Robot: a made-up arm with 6 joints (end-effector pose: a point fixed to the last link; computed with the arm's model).
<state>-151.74 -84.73 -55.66 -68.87 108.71 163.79</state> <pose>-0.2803 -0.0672 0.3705 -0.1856 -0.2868 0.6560 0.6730</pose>
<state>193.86 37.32 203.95 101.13 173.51 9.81</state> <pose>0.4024 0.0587 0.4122 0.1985 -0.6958 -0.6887 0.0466</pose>
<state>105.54 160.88 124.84 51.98 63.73 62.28</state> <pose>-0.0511 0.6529 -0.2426 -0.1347 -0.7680 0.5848 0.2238</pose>
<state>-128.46 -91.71 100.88 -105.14 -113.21 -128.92</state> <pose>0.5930 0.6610 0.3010 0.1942 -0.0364 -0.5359 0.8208</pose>
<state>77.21 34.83 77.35 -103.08 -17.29 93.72</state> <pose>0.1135 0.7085 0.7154 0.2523 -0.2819 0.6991 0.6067</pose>
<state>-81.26 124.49 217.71 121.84 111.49 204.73</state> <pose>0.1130 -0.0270 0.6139 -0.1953 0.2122 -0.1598 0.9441</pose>
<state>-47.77 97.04 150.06 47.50 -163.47 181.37</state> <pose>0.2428 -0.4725 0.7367 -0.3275 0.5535 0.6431 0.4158</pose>
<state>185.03 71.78 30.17 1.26 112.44 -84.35</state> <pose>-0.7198 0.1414 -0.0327 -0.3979 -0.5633 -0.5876 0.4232</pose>
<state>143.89 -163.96 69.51 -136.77 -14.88 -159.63</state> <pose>0.3377 -0.4303 -0.4139 0.7271 -0.0139 -0.6164 0.3020</pose>
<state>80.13 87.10 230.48 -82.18 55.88 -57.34</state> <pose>0.0230 -0.0295 0.7481 -0.5518 0.1029 -0.3602 0.7451</pose>
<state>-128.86 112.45 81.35 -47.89 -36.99 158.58</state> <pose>-0.5307 -0.4406 -0.2927 -0.2214 0.6355 -0.2675 0.6896</pose>
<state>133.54 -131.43 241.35 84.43 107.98 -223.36</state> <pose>-0.1728 0.2105 0.3608 0.4421 -0.7421 -0.4263 0.2686</pose>
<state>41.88 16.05 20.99 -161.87 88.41 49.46</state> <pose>0.3490 0.5733 0.5129 0.5218 0.3827 -0.4572 0.6102</pose>
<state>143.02 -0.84 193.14 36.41 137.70 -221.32</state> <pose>0.5099 -0.1785 0.2881 0.1895 0.7429 -0.6381 0.0707</pose>
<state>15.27 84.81 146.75 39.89 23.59 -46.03</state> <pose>0.4713 -0.0336 0.8184 0.0574 -0.6292 0.2463 0.7349</pose>
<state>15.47 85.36 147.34 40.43 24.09 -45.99</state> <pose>0.4697 -0.0311 0.8163 0.0526 -0.6320 0.2477 0.7324</pose>
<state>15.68 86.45 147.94 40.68 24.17 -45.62</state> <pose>0.4741 -0.0276 0.8097 0.0494 -0.6298 0.2471 0.7347</pose>
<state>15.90 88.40 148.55 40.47 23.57 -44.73</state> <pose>0.4876 -0.0225 0.7955 0.0484 -0.6196 0.2432 0.7447</pose>
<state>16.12 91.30 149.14 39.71 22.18 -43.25</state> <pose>0.5110 -0.0157 0.7722 0.0495 -0.5995 0.2355 0.7634</pose>
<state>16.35 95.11 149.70 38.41 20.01 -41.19</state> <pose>0.5427 -0.0074 0.7388 0.0516 -0.5685 0.2244 0.7898</pose>
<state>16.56 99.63 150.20 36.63 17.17 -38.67</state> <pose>0.5795 0.0015 0.6954 0.0534 -0.5269 0.2105 0.8217</pose>
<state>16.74 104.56 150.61 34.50 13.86 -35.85</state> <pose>0.6173 0.0101 0.6438 0.0535 -0.4763 0.1952 0.8557</pose>
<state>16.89 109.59 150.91 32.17 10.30 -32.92</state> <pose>0.6525 0.0176 0.5868 0.0512 -0.4192 0.1799 0.8884</pose>
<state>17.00 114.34 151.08 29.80 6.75 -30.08</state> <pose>0.6821 0.0234 0.5288 0.0468 -0.3601 0.1660 0.9169</pose>
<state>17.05 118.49 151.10 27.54 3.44 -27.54</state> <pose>0.7051 0.0271 0.4745 0.0415 -0.3034 0.1543 0.9394</pose>
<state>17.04 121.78 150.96 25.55 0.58 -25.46</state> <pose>0.7217 0.0287 0.4284 0.0367 -0.2537 0.1451 0.9556</pose>
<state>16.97 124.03 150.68 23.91 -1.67 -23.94</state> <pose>0.7328 0.0287 0.3938 0.0337 -0.2149 0.1384 0.9662</pose>
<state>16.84 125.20 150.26 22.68 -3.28 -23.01</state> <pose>0.7401 0.0274 0.3723 0.0331 -0.1883 0.1336 0.9724</pose>
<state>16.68 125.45 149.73 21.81 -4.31 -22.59</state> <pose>0.7449 0.0255 0.3621 0.0351 -0.1729 0.1304 0.9756</pose>
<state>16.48 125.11 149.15 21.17 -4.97 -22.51</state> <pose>0.7482 0.0230 0.3597 0.0388 -0.1648 0.1280 0.9772</pose>
